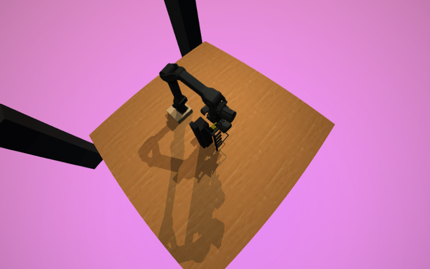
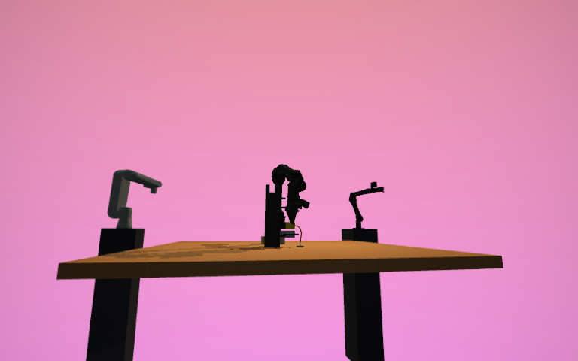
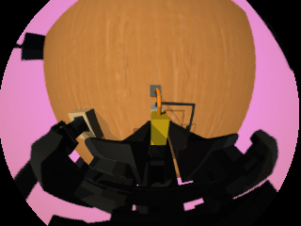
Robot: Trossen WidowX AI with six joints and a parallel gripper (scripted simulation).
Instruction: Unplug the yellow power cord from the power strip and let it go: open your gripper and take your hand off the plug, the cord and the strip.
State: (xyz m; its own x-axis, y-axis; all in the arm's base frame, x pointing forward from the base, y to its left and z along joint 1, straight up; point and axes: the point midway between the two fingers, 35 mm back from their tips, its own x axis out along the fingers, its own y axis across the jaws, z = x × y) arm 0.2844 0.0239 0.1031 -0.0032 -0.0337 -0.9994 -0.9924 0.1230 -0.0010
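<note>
The yellow plug lies 30 mm to the right of my gripper tip.
</note>
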